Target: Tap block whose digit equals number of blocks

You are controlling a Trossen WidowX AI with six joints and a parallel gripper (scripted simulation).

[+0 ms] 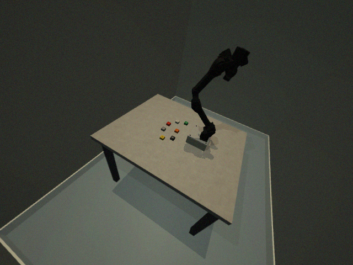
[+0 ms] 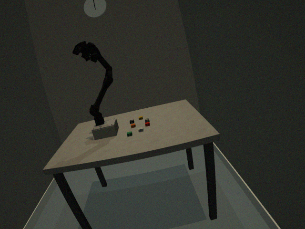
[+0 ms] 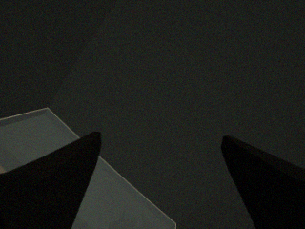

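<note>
Right now the white block is 60 cm below my gripper tip and 23 cm ahead of it. Round my gripper tip: black block: 60 cm below, 23 cm to the left, 19 cm ahead; then green block: 60 cm below, 15 cm ahead, 2 cm to the right; then orange block: 60 cm below, 19 cm ahead, 13 cm to the left.
</note>
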